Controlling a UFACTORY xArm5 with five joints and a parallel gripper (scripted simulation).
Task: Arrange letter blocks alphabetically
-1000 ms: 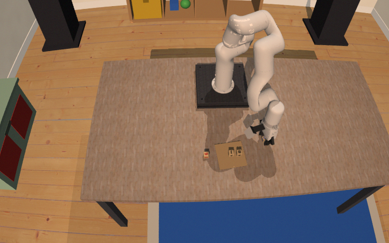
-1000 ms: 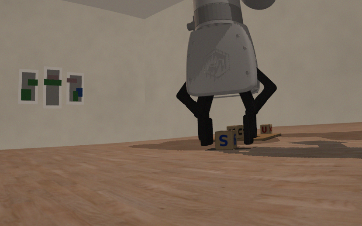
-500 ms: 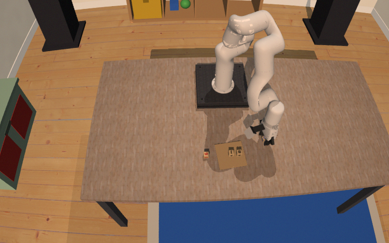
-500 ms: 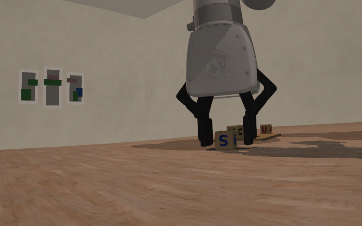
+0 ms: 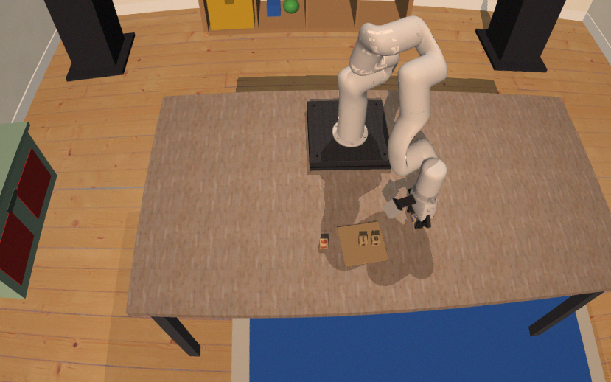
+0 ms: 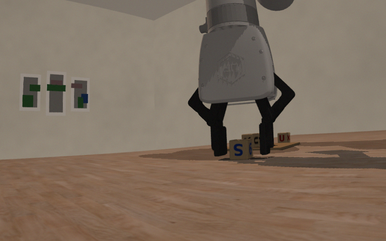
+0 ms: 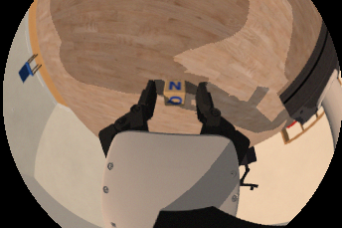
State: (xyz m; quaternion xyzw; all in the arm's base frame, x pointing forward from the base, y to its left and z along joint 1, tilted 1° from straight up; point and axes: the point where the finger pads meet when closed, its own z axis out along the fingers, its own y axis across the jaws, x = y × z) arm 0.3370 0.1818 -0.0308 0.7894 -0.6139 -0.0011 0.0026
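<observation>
Now: the tan mat 7 cm ahead of my hand, 19 cm to the right of it and 2 cm below it. Also, from my hand: letter block (7 cm ahead, 31 cm to the right, 1 cm below).
</observation>
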